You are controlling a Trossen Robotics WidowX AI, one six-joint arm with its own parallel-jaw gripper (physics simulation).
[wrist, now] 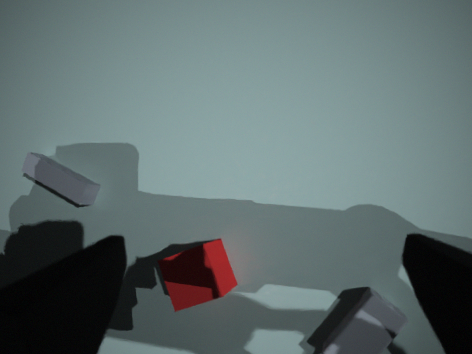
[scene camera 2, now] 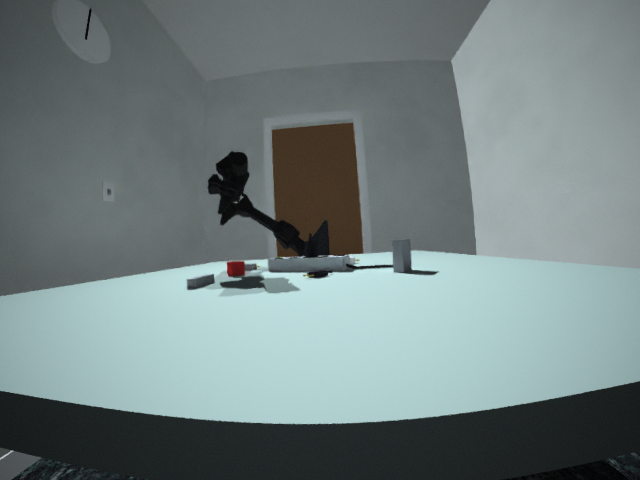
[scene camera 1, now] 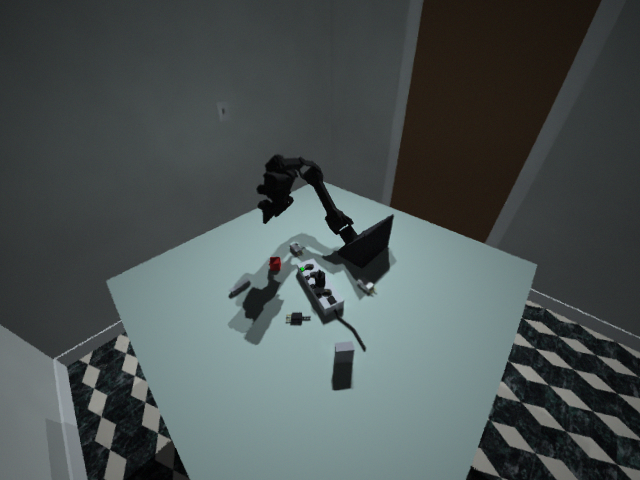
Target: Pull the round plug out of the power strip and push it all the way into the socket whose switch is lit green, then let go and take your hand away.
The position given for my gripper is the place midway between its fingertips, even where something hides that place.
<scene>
In view: my gripper (scene camera 2: pixel 220 219), a grey bar (wrist: pixel 83 191) and a power strip (scene camera 2: pixel 332 262).
My gripper also shows in the wrist view (wrist: pixel 267 249) and in scene camera 1 (scene camera 1: pixel 270 220).
</scene>
